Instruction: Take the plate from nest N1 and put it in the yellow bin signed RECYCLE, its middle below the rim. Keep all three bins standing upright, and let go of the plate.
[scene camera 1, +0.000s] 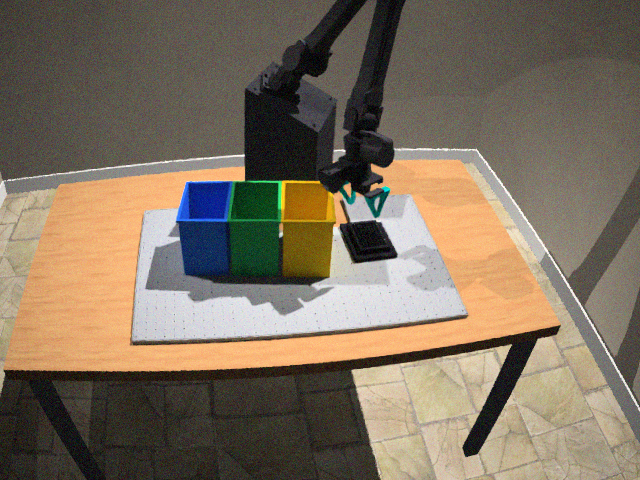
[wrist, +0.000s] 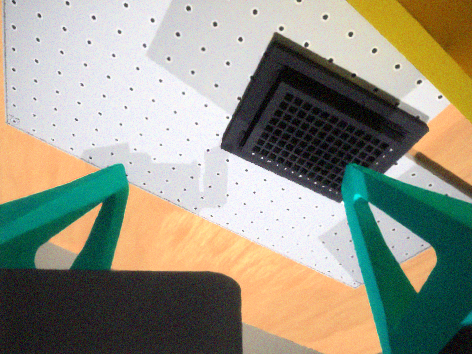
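A black plate with a grid of small wells sits in a black nest, right of the yellow bin. The nest's label and the RECYCLE sign cannot be read. The yellow bin, green bin and blue bin stand upright in a row. My gripper is open and empty, with teal fingers, above and behind the plate. In the wrist view the plate appears turned relative to the fingers, and the right fingertip overlaps its near edge.
A white perforated board lies under the bins and nest on the wooden table. A thin dark bar shows behind the nest. The arm's dark pedestal stands behind the bins.
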